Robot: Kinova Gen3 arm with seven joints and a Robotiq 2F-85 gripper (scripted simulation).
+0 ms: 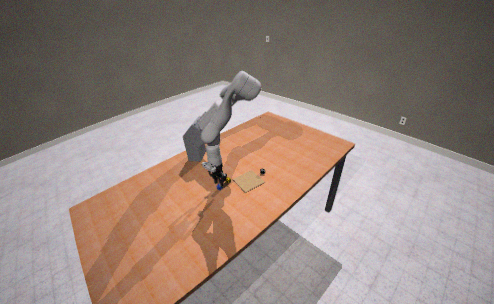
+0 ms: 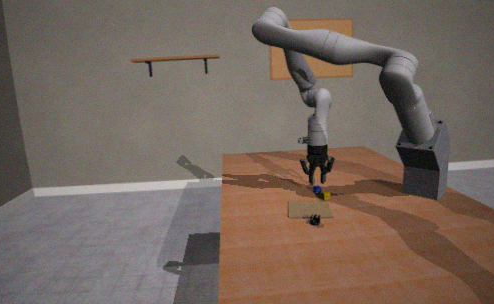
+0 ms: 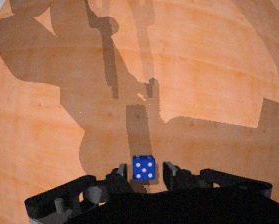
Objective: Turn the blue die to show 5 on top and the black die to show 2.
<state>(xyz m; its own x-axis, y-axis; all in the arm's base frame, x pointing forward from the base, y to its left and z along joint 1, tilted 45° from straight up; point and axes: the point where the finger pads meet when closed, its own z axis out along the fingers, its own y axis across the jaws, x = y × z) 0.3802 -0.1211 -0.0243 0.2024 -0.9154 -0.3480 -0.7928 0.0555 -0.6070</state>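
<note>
My hand is 40 mm above the blue die. Round my hand: yellow die (20 mm behind, 70 mm to the left, 40 mm below); tan mat (60 mm ahead, 170 mm to the left, 50 mm below); black die (60 mm ahead, 280 mm to the left, 40 mm below).
</note>
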